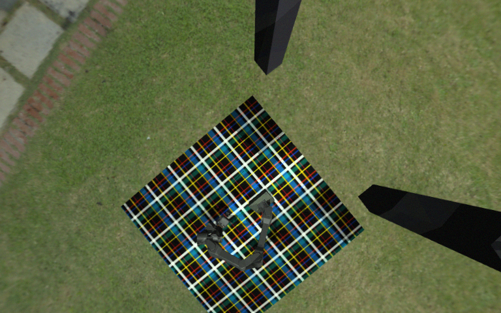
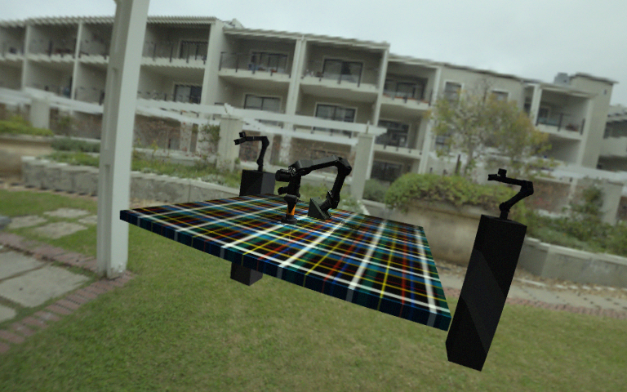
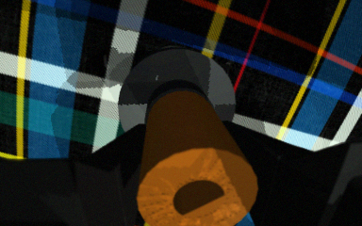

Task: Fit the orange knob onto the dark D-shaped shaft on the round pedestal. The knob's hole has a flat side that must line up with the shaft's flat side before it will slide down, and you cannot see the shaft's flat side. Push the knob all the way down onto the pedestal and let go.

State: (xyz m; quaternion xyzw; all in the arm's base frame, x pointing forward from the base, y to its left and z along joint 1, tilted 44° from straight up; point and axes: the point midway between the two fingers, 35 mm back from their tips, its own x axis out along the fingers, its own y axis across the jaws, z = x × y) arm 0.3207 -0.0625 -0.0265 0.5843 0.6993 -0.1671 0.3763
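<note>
Now: gripper tip 20 mm below the orange knob. Also, from my gripper tip: round dark pedestal 20 mm below.
</note>
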